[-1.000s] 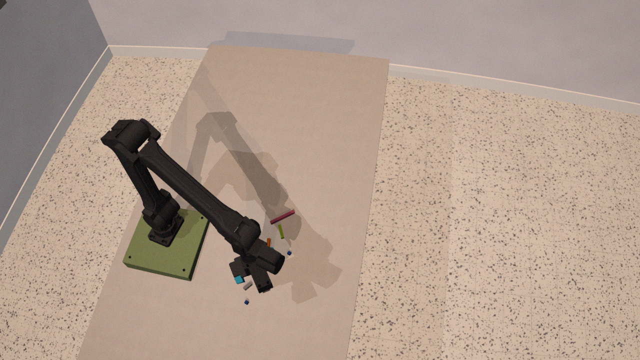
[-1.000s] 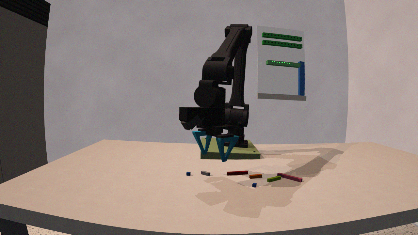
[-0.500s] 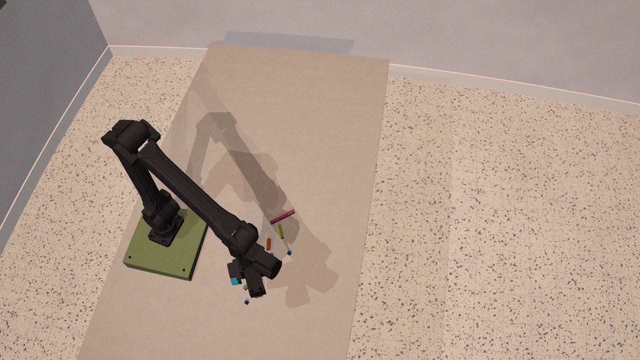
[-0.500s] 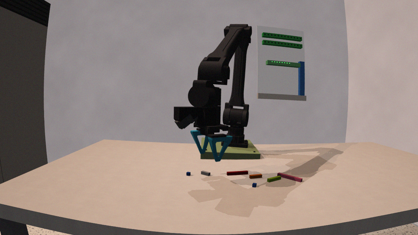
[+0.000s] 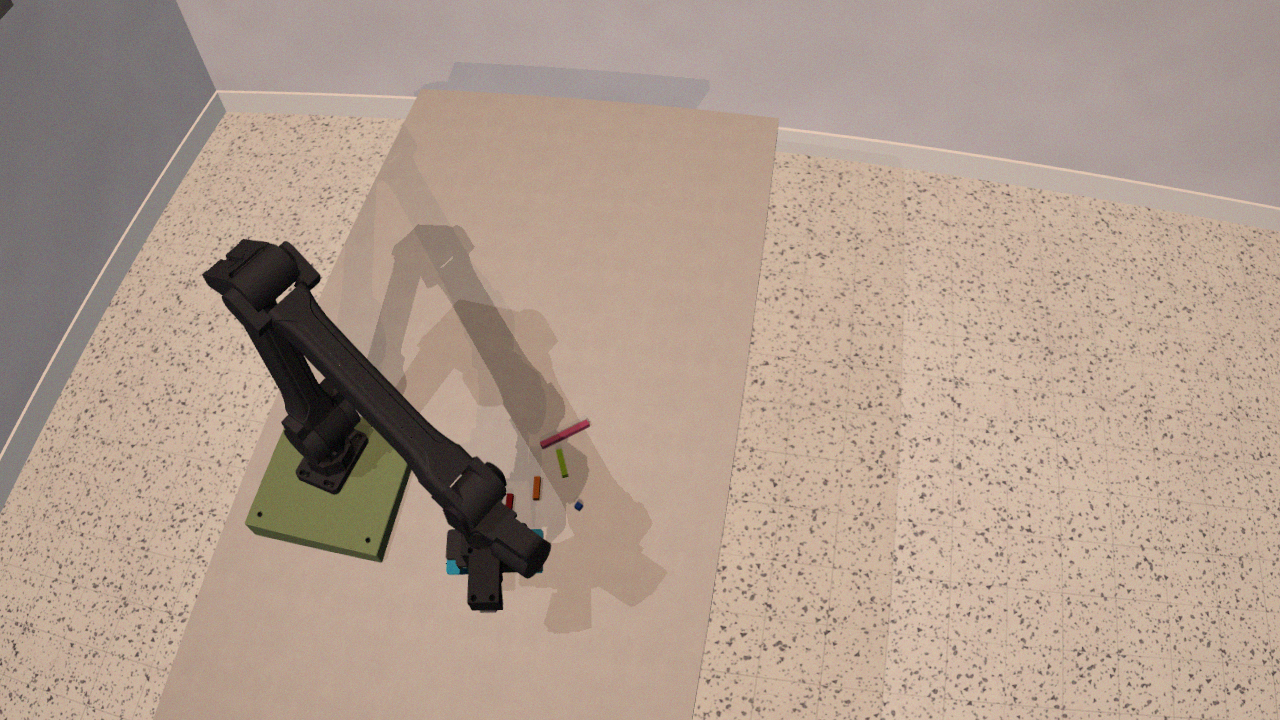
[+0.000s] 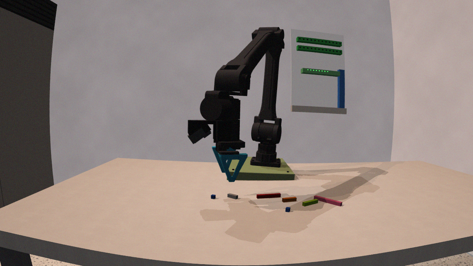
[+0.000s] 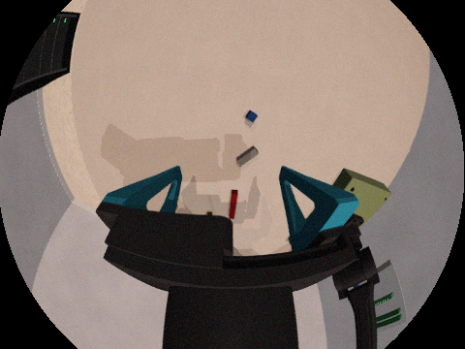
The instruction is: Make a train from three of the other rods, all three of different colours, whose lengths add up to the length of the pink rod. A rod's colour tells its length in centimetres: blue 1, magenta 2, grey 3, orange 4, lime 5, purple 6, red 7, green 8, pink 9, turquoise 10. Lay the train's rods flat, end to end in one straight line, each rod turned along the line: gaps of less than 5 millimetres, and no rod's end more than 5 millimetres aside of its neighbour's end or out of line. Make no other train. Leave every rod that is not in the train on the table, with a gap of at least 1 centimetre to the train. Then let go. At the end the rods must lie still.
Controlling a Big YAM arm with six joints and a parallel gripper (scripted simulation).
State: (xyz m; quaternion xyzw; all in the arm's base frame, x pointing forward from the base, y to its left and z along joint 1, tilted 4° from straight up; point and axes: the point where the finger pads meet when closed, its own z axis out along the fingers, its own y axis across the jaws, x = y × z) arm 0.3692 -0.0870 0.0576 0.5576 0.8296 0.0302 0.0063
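Right now the grey rod is 7 cm below my hand, 3 cm behind it and 1 cm to the left of it. Also, from my hand: red rod (11 cm to the left, 7 cm below, 5 cm behind); then lime rod (23 cm to the left, 7 cm below); then orange rod (17 cm to the left, 7 cm below, 2 cm behind).
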